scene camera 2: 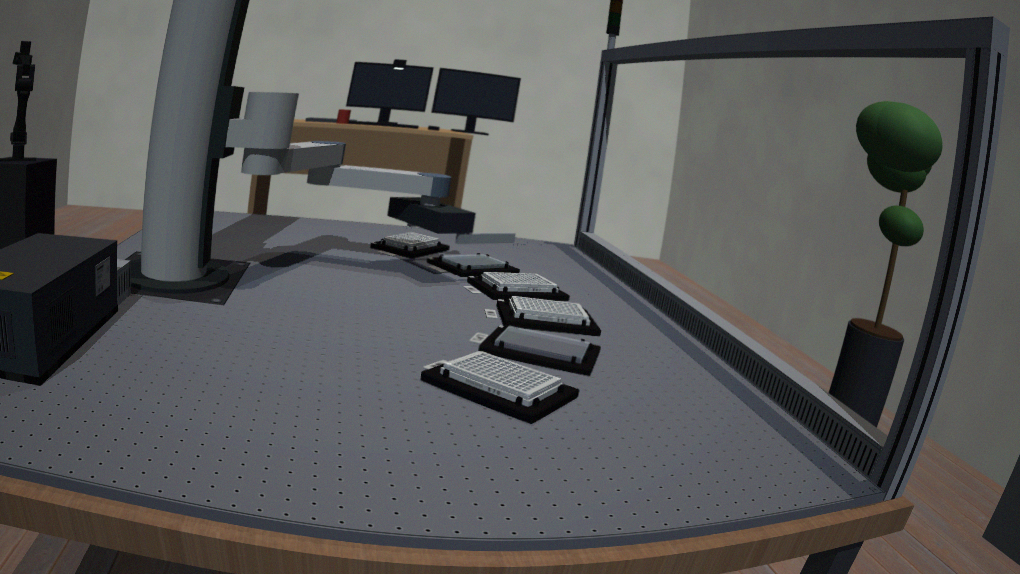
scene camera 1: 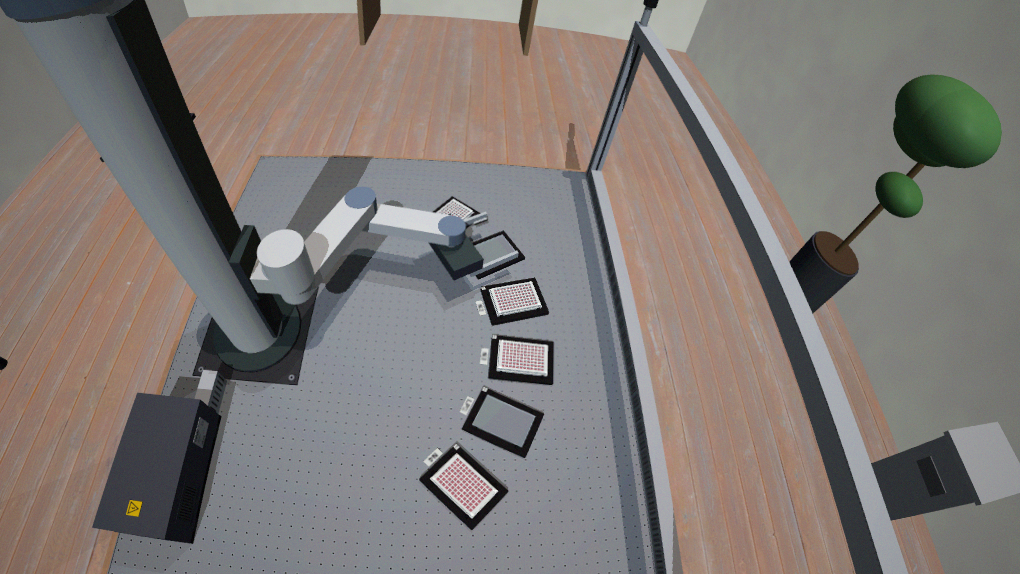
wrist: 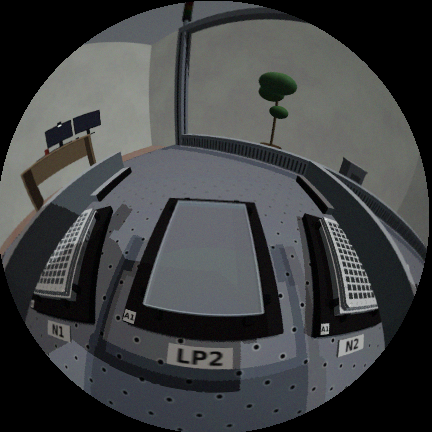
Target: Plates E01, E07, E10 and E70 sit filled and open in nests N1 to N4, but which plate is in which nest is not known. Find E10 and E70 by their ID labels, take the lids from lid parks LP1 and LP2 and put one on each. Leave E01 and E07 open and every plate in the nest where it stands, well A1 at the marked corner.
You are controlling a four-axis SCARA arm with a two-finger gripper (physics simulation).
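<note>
My gripper is open, above and astride the lid park marked LP2. A clear lid lies flat in it, apart from the fingers. In the wrist view, open plates stand on both sides: the N1 plate left, the N2 plate right. Another plate, a second clear lid and the nearest plate follow. Plate ID labels cannot be read.
The arm column stands left of the arc of nests. A dark box stands near it. A framed panel with a vented base rail runs along the right side of the perforated table.
</note>
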